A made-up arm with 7 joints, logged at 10 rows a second.
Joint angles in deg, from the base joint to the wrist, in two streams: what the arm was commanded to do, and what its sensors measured. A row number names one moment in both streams.
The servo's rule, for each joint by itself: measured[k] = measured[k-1] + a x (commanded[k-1-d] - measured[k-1]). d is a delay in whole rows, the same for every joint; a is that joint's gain. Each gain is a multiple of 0.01, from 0.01 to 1. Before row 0 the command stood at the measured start. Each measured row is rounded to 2 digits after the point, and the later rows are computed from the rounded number. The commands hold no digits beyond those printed.
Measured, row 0:
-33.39, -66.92, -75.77, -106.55, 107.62, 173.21, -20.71
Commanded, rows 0 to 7:
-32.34, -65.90, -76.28, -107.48, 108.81, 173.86, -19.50
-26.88, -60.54, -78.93, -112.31, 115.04, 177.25, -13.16
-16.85, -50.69, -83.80, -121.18, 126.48, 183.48, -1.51
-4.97, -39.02, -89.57, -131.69, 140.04, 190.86, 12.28
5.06, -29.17, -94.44, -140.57, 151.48, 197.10, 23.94
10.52, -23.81, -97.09, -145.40, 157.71, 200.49, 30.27
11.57, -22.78, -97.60, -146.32, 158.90, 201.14, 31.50
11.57, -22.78, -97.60, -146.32, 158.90, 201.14, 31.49
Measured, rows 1 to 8:
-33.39, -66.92, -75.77, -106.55, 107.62, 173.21, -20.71
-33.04, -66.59, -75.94, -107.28, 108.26, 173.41, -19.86
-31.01, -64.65, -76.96, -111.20, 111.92, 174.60, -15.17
-26.34, -60.18, -79.29, -118.98, 119.78, 177.35, -5.61
-19.29, -53.41, -82.79, -128.89, 130.72, 181.54, 6.91
-11.25, -45.65, -86.75, -138.00, 141.93, 186.36, 18.83
-4.07, -38.66, -90.27, -143.77, 150.45, 190.74, 26.84
1.09, -33.58, -92.76, -145.76, 155.01, 193.96, 30.10
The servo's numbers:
d 1
a 0.33 0.32 0.34 0.78 0.54 0.31 0.70

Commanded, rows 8 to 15:
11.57, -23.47, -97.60, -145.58, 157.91, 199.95, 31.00
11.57, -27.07, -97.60, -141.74, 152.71, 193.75, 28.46
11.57, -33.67, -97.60, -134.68, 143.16, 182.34, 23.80
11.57, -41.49, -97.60, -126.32, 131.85, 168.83, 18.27
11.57, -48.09, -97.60, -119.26, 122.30, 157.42, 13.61
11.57, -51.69, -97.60, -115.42, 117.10, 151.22, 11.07
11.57, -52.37, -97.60, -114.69, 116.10, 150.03, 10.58
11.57, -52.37, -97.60, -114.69, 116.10, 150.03, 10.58
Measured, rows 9 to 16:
4.55, -30.12, -94.41, -146.20, 157.11, 196.19, 31.07
6.87, -27.99, -95.49, -145.72, 157.54, 197.36, 31.02
8.42, -27.70, -96.21, -142.62, 154.93, 196.24, 29.23
9.46, -29.61, -96.68, -136.43, 148.57, 191.93, 25.43
10.16, -33.41, -96.99, -128.54, 139.54, 184.77, 20.42
10.63, -38.11, -97.20, -121.30, 130.23, 176.29, 15.65
10.94, -42.46, -97.34, -116.71, 123.14, 168.52, 12.44
11.15, -45.63, -97.43, -115.13, 119.34, 162.79, 11.14

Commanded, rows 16 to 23:
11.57, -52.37, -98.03, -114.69, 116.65, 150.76, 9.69
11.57, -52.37, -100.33, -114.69, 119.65, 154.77, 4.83
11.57, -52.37, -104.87, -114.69, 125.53, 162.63, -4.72
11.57, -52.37, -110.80, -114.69, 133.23, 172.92, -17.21
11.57, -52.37, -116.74, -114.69, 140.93, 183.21, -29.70
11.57, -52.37, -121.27, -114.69, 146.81, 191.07, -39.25
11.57, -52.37, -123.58, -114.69, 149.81, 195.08, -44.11
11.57, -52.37, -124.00, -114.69, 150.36, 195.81, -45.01
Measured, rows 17 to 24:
11.29, -47.79, -97.49, -114.79, 117.59, 158.83, 10.75
11.38, -49.26, -97.67, -114.71, 117.08, 156.33, 10.01
11.44, -50.26, -98.57, -114.69, 118.47, 155.85, 6.38
11.48, -50.94, -100.71, -114.69, 122.28, 157.95, -1.39
11.51, -51.40, -104.14, -114.69, 128.19, 162.59, -12.46
11.53, -51.71, -108.42, -114.69, 135.07, 168.98, -24.53
11.54, -51.92, -112.79, -114.69, 141.41, 175.83, -34.83
11.55, -52.06, -116.46, -114.69, 145.95, 181.80, -41.33

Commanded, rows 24 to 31:
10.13, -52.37, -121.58, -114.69, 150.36, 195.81, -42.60
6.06, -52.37, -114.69, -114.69, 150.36, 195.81, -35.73
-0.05, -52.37, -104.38, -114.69, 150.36, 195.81, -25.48
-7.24, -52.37, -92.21, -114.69, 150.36, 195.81, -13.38
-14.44, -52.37, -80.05, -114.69, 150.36, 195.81, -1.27
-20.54, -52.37, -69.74, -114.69, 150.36, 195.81, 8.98
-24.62, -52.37, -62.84, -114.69, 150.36, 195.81, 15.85
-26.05, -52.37, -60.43, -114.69, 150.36, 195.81, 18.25
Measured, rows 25 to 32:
11.56, -52.16, -119.02, -114.69, 148.33, 186.14, -43.91
11.09, -52.23, -119.89, -114.69, 149.43, 189.14, -42.99
9.43, -52.27, -118.12, -114.69, 149.93, 191.21, -37.91
6.30, -52.30, -113.45, -114.69, 150.16, 192.64, -29.21
1.83, -52.32, -106.23, -114.69, 150.27, 193.62, -18.13
-3.54, -52.34, -97.33, -114.69, 150.32, 194.30, -6.33
-9.15, -52.35, -87.95, -114.69, 150.34, 194.77, 4.39
-14.26, -52.36, -79.41, -114.69, 150.35, 195.09, 12.41

